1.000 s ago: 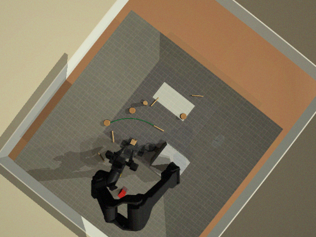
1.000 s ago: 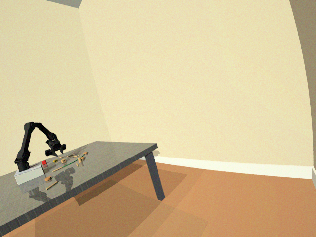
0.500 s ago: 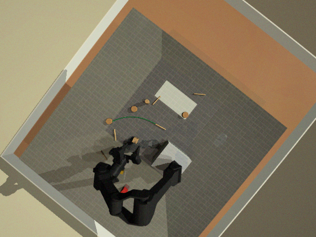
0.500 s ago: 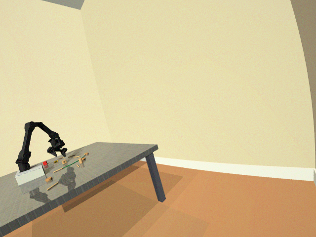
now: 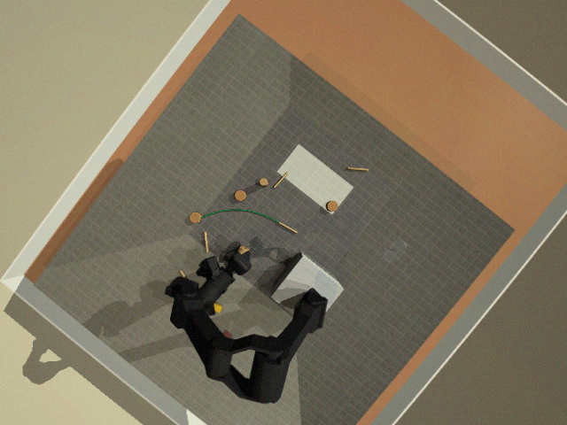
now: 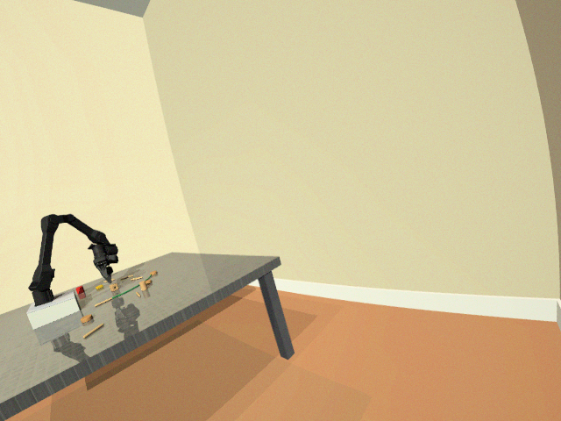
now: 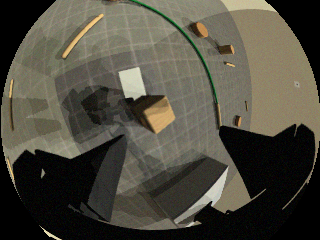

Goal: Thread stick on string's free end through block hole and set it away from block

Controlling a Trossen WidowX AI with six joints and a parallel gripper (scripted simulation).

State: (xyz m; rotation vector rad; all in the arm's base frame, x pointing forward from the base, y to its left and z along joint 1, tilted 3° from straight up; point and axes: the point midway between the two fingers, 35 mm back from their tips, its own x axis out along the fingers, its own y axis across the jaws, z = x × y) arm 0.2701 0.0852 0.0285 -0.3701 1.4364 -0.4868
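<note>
The wooden block lies 40 mm below my gripper tip and 10 mm ahead of it. The rest, counted from my gripper tip: yellow cube 220 mm to the left, 60 mm behind, 50 mm below; then round button 230 mm ahead, 50 mm below, 30 mm to the left; then thin wooden stick 180 mm to the right, 60 mm below, 30 mm behind.
</note>
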